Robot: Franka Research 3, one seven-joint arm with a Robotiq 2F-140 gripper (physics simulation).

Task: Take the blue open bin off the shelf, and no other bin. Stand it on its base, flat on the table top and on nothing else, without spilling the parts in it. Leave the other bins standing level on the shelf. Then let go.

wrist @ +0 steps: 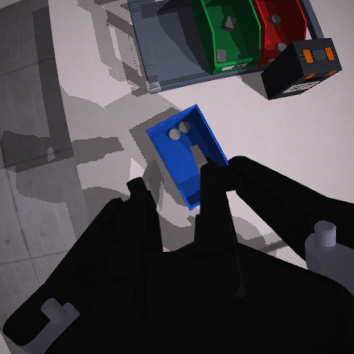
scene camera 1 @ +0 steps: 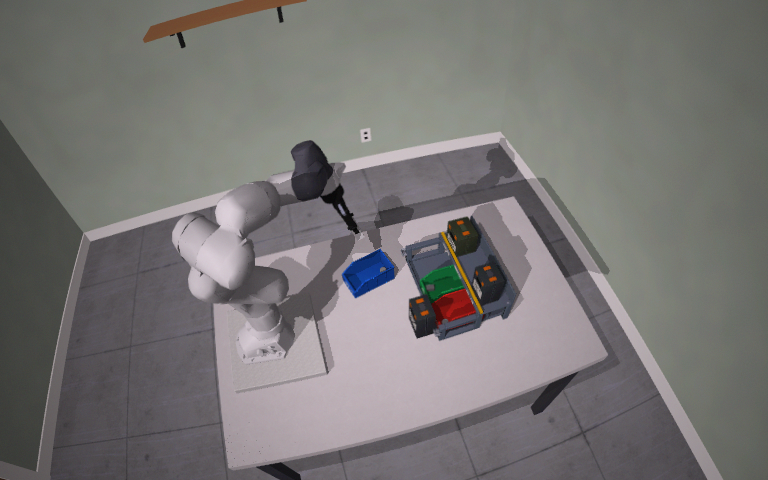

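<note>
The blue bin is open-topped and stands upright, apparently on its base, on the table top in front of the shelf, apart from it. Two round grey parts show inside it in the wrist view. My gripper is partly open and empty, above and beyond the bin in the scene view; one finger overlaps the bin in the wrist view. The green bin and the red bin stand side by side on the shelf with grey parts in them.
A dark case with orange latches stands at the shelf's near front corner, close to the red bin. An olive case and another dark case stand at the back of the shelf. The table's far edge runs below the gripper.
</note>
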